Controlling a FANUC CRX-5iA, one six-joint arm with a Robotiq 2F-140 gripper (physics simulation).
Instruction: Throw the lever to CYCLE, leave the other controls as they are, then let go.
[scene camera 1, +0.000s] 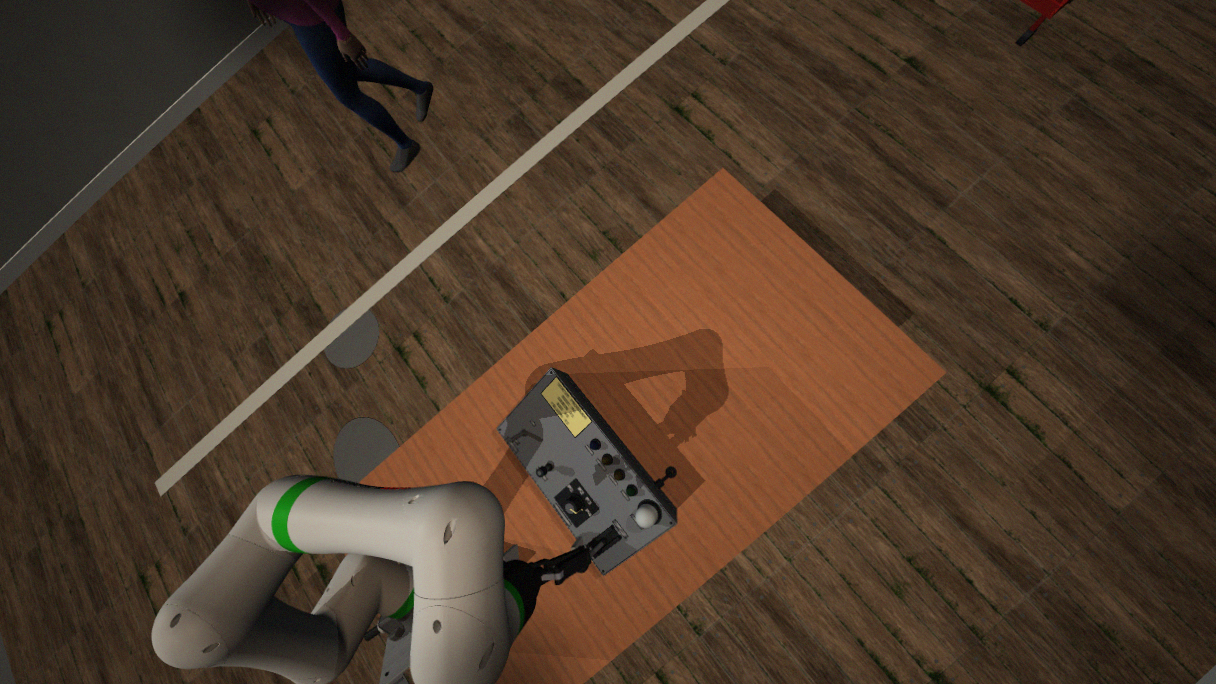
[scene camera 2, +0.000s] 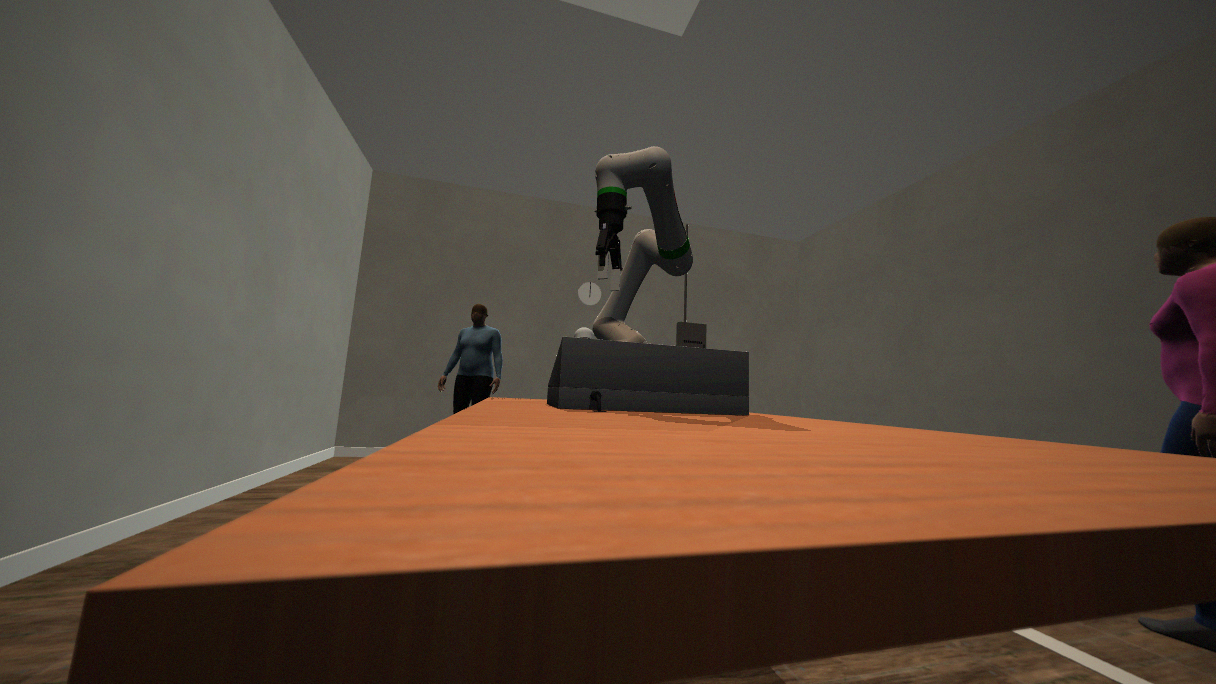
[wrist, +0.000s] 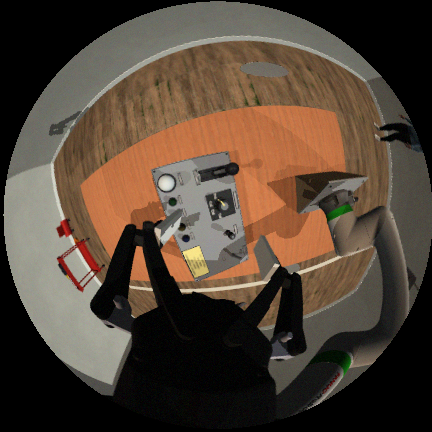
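The grey control box stands on the table. Its slotted lever has a black knob at the slot's outer end, by the box's edge; in scene camera 1 the gripper overlaps that knob. The CYCLE marking is not legible. A dark selector plate, a small black stick, a white dome and a row of small buttons are on the same face. My gripper is open and empty, above the box, apart from the lever.
A black-knobbed lever sticks out from the box's back side. A yellow label is at one end of the face. The orange table bears the box. People stand beyond it.
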